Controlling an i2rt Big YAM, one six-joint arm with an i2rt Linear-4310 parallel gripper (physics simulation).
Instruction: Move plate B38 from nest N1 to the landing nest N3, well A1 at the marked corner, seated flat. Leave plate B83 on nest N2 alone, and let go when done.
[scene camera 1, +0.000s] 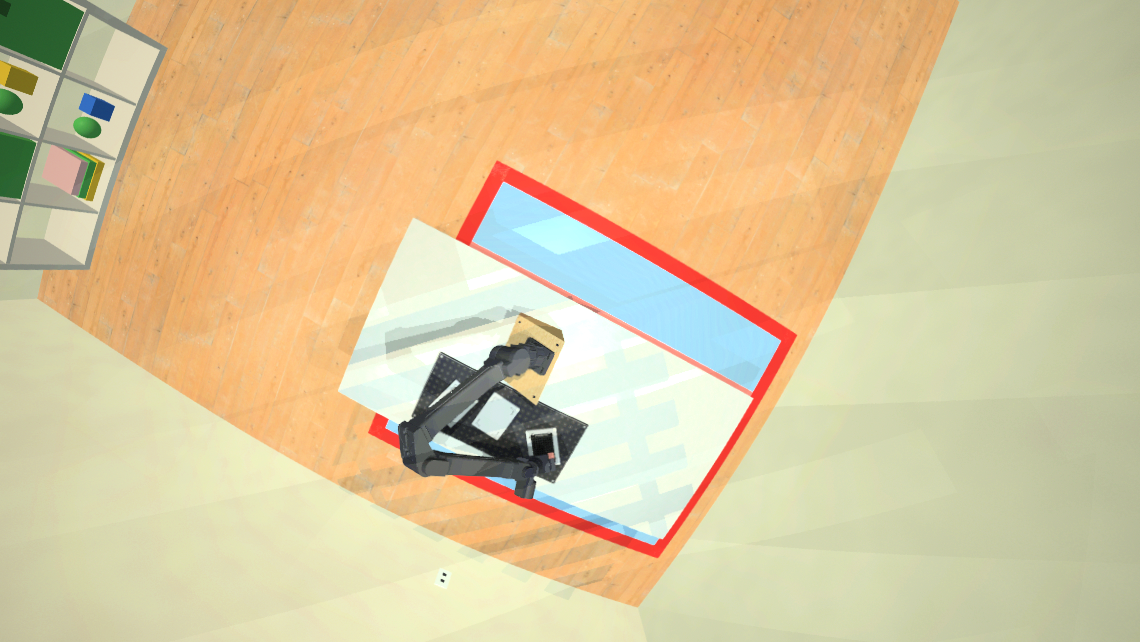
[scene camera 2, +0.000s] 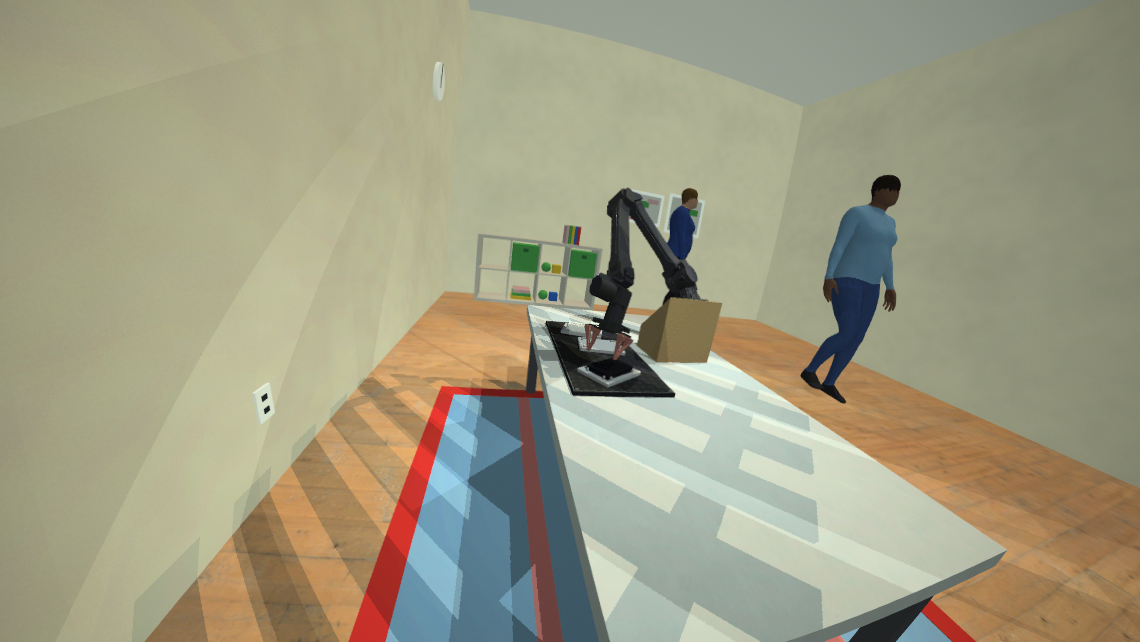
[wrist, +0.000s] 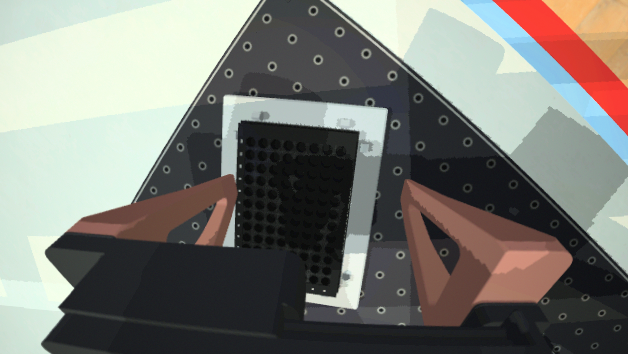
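A black plate with many round wells lies on a white nest at the board's near end in scene camera 2. No label is readable, so I cannot tell which plate or nest it is. My gripper is open and empty above it. In the wrist view one fingertip shows at the plate's left edge, the other right of the nest; the plate's lower left is hidden. A white middle nest and a far one stand along the board; their contents are unclear.
The black perforated board lies on the white table. A tan wooden block stands beside the board at the arm's base. The forearm crosses over the far nest in scene camera 1.
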